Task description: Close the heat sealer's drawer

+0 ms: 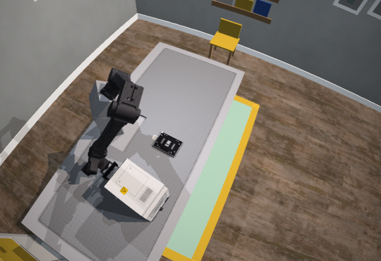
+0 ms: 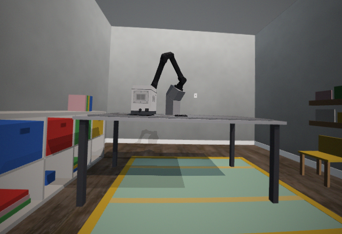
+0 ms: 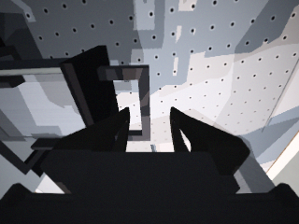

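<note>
The dark sealer drawer lies 110 mm ahead of my hand, 20 mm to the right of it and 20 mm below it.
</note>
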